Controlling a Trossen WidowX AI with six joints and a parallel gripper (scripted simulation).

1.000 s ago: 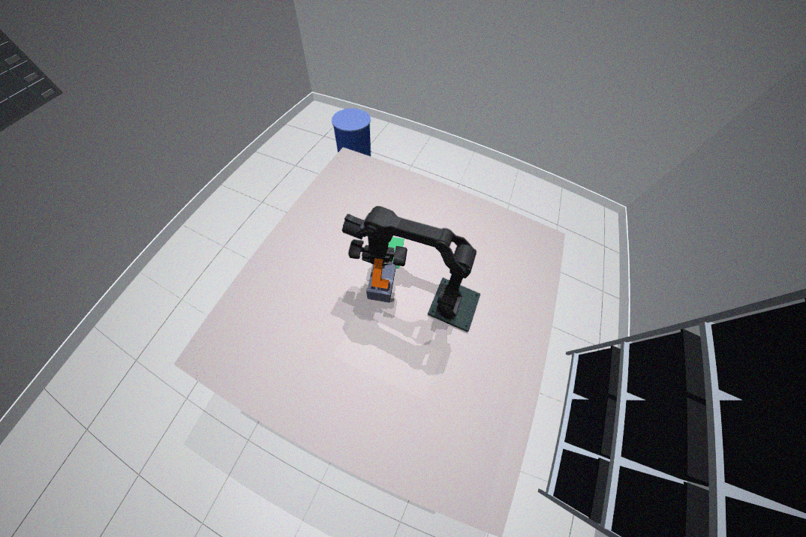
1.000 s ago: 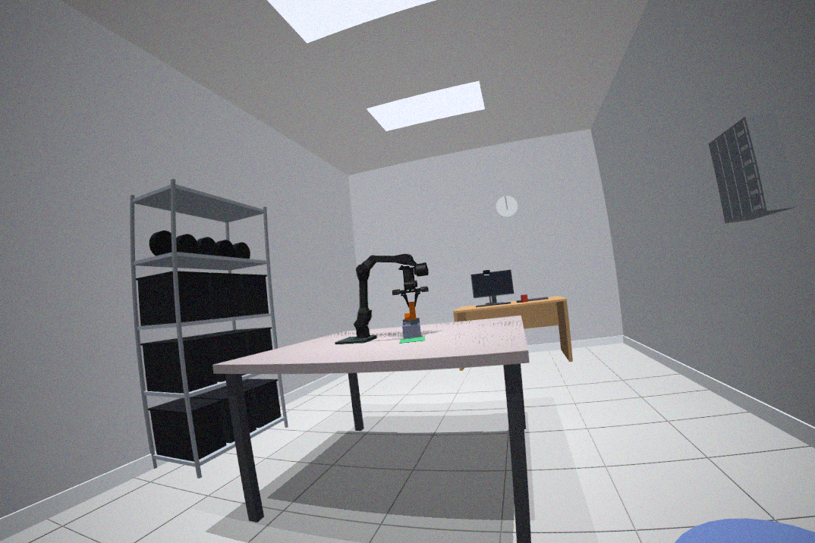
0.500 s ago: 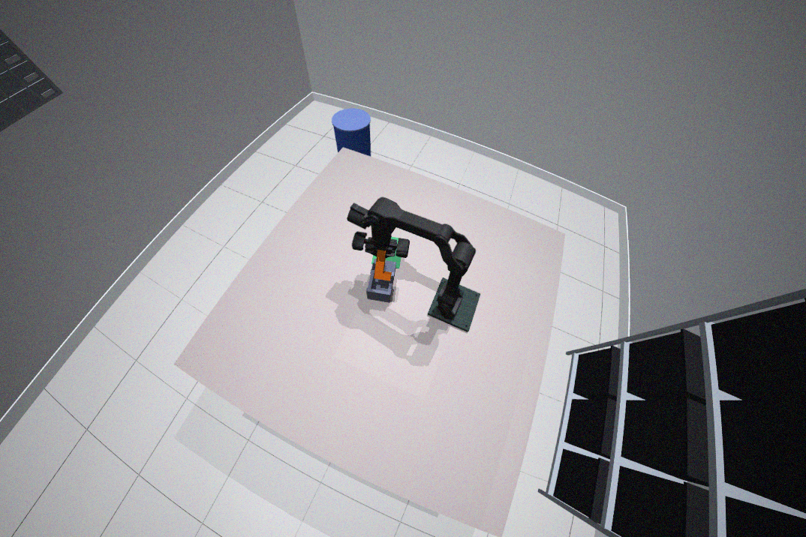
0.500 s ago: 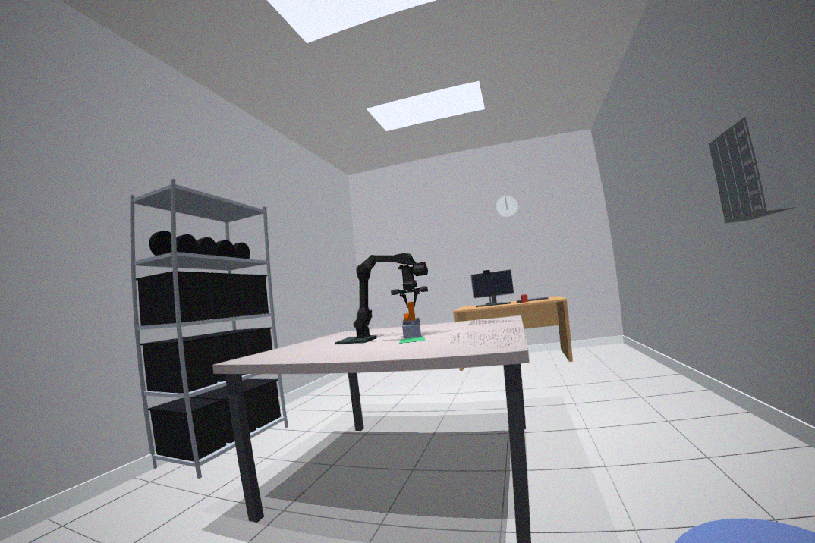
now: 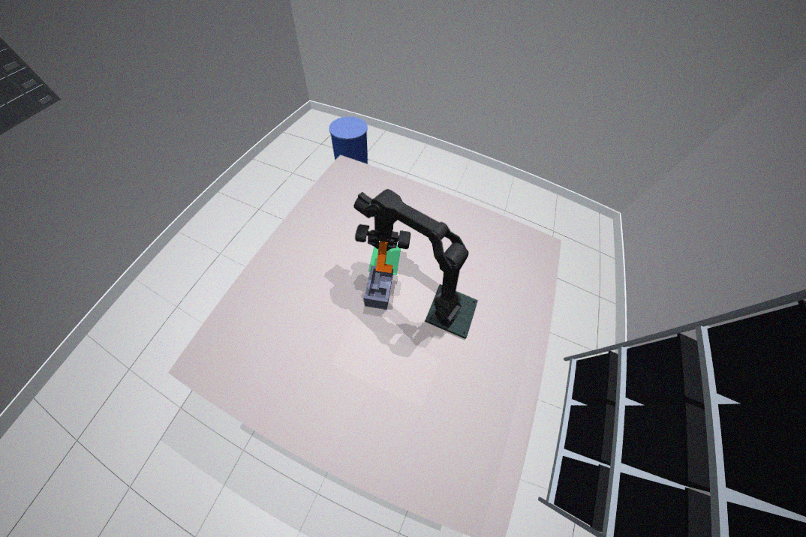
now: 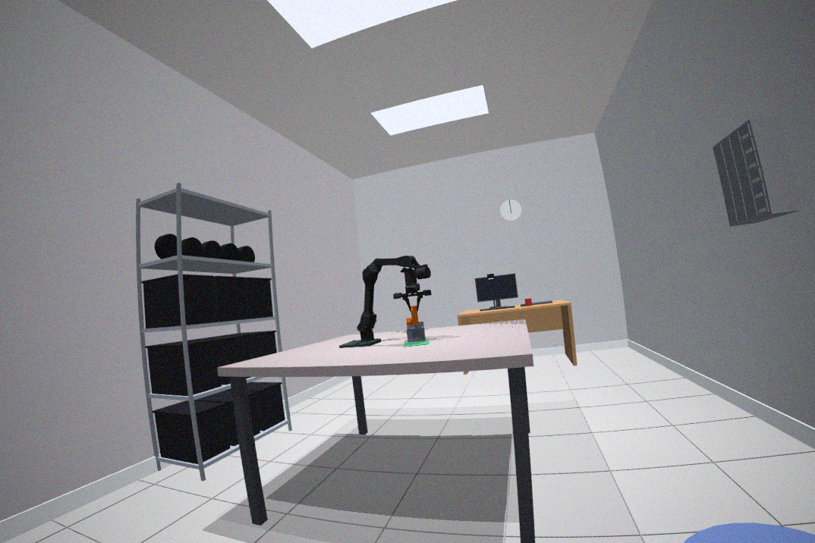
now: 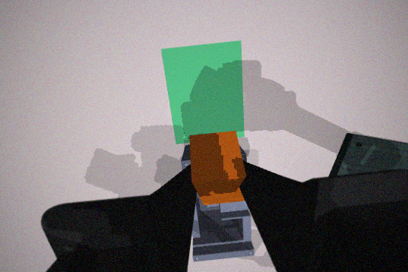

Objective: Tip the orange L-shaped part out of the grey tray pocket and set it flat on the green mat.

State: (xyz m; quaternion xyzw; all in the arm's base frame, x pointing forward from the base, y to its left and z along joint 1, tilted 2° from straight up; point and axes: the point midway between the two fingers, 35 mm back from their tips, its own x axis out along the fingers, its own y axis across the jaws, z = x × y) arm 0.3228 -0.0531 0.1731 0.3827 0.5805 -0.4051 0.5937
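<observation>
Right now my gripper tip is 10 mm short of the green mat, 50 mm to the left of it and 170 mm above it. Round my gripper tip: orange L-shaped part: 30 mm behind, 20 mm to the left, 30 mm below.
</observation>
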